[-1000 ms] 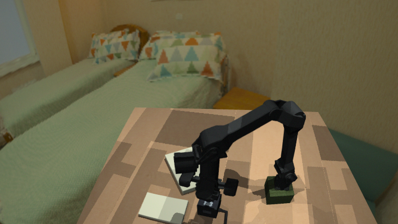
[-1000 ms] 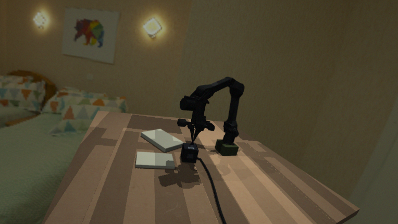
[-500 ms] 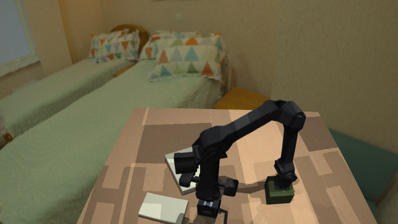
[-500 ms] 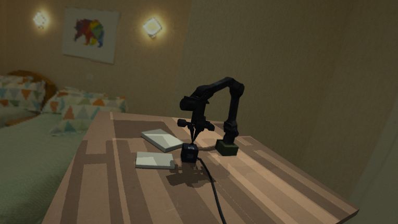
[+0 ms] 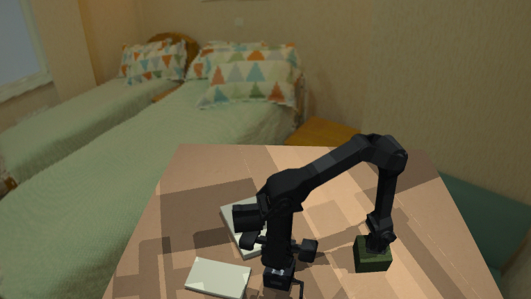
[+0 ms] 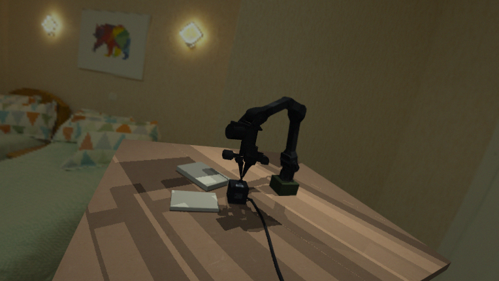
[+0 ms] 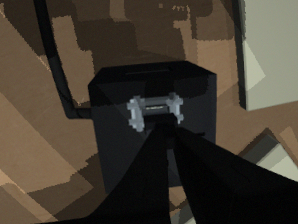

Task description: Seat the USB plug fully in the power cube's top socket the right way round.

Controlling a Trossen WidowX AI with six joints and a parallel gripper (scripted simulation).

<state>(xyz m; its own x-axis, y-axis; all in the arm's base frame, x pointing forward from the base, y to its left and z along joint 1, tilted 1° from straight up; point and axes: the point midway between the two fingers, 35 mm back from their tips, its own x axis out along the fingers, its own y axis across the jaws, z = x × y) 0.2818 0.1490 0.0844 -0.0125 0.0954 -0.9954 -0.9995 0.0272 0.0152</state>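
My gripper tip is 2 cm above the USB plug. Round my gripper tip: silver-framed socket 5 cm below.
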